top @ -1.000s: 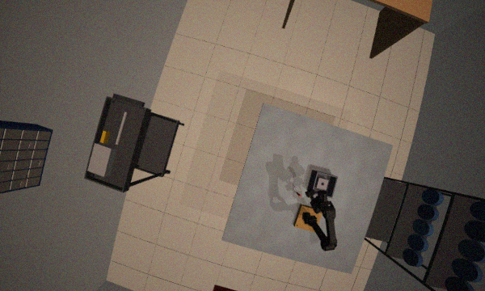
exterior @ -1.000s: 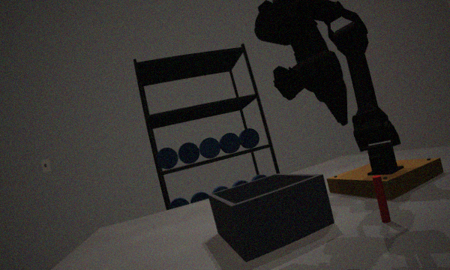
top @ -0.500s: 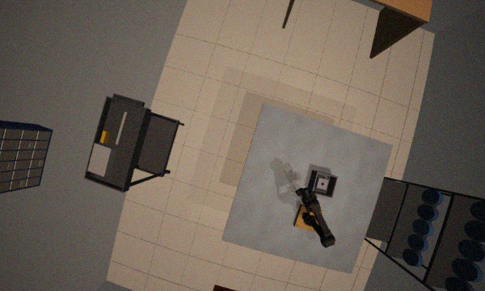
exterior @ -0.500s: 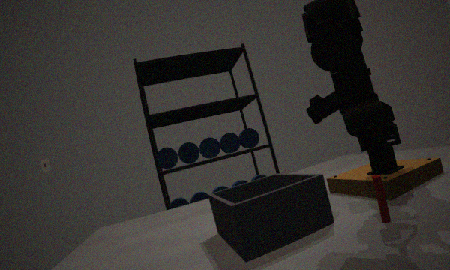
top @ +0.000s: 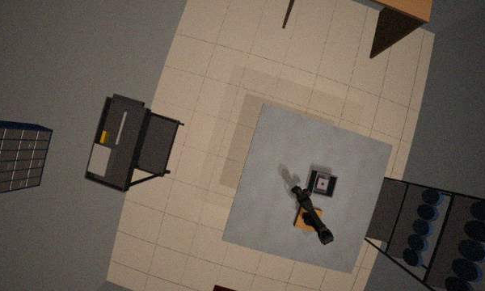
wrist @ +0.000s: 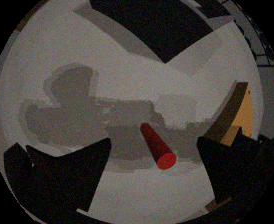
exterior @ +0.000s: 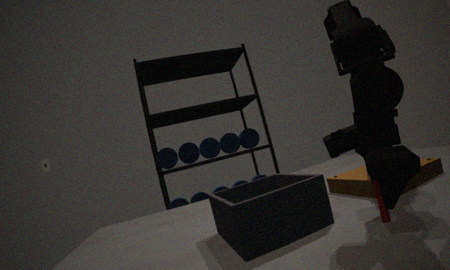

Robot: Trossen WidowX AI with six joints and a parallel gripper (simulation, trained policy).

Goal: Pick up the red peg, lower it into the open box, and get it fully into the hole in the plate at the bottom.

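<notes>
My gripper tip is 10 mm above the red peg. Round my gripper tip: plate 190 mm to the right, 120 mm ahead; then dark box 190 mm to the right, 120 mm ahead, 20 mm below.
</notes>
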